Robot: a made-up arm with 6 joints. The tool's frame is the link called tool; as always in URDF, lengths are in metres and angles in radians. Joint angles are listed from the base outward.
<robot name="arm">
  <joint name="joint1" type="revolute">
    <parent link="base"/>
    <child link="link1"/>
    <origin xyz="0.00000 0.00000 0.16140"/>
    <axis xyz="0 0 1"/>
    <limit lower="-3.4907" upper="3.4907"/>
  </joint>
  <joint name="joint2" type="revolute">
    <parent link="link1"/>
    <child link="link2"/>
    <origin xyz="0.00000 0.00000 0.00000"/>
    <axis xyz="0 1 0"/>
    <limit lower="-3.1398" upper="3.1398"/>
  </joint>
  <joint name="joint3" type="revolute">
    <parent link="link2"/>
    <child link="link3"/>
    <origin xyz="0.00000 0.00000 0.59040"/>
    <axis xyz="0 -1 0"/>
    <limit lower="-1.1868" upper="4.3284"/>
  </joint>
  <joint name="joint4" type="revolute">
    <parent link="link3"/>
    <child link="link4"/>
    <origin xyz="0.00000 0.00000 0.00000"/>
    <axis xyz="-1 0 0"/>
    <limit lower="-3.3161" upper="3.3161"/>
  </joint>
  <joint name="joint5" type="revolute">
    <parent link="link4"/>
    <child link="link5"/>
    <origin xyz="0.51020 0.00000 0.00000"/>
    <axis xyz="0 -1 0"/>
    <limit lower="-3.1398" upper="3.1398"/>
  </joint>
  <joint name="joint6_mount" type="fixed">
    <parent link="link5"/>
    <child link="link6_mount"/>
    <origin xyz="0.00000 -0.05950 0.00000"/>
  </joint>
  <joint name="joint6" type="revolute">
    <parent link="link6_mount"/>
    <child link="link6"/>
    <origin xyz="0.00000 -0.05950 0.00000"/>
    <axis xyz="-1 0 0"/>
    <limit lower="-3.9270" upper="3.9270"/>
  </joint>
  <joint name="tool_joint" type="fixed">
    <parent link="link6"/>
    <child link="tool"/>
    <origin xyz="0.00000 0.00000 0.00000"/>
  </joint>
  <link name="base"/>
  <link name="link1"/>
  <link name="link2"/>
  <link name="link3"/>
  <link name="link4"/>
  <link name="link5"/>
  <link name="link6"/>
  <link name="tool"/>
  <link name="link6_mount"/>
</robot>
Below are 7 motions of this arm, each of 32 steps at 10 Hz.
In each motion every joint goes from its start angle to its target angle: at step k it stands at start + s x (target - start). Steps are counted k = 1, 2, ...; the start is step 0. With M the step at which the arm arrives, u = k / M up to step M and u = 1 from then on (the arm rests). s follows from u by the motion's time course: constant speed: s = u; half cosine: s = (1 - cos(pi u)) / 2; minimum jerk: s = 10 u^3 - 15 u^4 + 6 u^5.
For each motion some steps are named. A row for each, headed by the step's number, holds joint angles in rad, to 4 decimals.
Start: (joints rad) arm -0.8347 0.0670 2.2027 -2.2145 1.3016 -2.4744
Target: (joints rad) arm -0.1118 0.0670 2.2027 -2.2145 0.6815 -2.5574
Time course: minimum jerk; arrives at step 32
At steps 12, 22, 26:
12: -0.6358 0.0670 2.2027 -2.2145 1.1309 -2.4972
22: -0.2419 0.0670 2.2027 -2.2145 0.7931 -2.5425
26: -0.1471 0.0670 2.2027 -2.2145 0.7117 -2.5534

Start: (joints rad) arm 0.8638 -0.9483 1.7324 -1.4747 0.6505 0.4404
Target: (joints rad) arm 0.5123 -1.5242 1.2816 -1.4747 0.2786 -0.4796
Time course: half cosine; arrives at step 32
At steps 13, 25, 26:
13: 0.7391 -1.1527 1.5724 -1.4747 0.5185 0.1139
25: 0.5522 -1.4588 1.3328 -1.4747 0.3208 -0.3752
26: 0.5419 -1.4757 1.3196 -1.4747 0.3099 -0.4021

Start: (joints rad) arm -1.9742 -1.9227 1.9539 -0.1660 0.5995 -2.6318
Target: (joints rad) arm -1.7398 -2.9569 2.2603 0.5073 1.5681 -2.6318
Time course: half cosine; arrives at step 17
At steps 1, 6, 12, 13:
1: -1.9722 -1.9315 1.9565 -0.1603 0.6077 -2.6318
6: -1.9092 -2.2093 2.0388 0.0206 0.8679 -2.6318
12: -1.7864 -2.7514 2.1994 0.3735 1.3757 -2.6318
13: -1.7704 -2.8219 2.2203 0.4194 1.4417 -2.6318

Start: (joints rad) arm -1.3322 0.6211 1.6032 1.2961 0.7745 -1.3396
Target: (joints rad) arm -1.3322 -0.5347 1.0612 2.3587 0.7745 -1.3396
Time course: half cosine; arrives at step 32
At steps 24, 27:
24: -1.3322 -0.3654 1.1406 2.2031 0.7745 -1.3396
27: -1.3322 -0.4665 1.0932 2.2960 0.7745 -1.3396

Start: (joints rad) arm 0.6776 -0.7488 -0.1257 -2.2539 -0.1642 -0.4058
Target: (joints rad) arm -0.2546 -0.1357 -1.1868 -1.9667 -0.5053 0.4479
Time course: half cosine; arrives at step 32
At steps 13, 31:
13: 0.3468 -0.5312 -0.5022 -2.1520 -0.2852 -0.1029
31: -0.2524 -0.1372 -1.1842 -1.9674 -0.5045 0.4458

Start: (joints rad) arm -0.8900 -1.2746 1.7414 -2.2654 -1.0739 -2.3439
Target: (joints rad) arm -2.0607 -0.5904 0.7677 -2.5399 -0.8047 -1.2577
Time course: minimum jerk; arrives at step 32
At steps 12, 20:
12: -1.2122 -1.0863 1.4734 -2.3409 -0.9998 -2.0450
20: -1.7385 -0.7787 1.0357 -2.4644 -0.8788 -1.5566

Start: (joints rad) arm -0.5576 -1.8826 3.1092 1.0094 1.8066 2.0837
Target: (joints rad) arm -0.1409 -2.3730 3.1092 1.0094 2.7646 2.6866
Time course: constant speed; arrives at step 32
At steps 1, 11, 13, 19, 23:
1: -0.5446 -1.8979 3.1092 1.0094 1.8365 2.1025
11: -0.4144 -2.0512 3.1092 1.0094 2.1359 2.2909
13: -0.3883 -2.0818 3.1092 1.0094 2.1958 2.3286
19: -0.3102 -2.1738 3.1092 1.0094 2.3754 2.4417
23: -0.2581 -2.2351 3.1092 1.0094 2.4952 2.5170

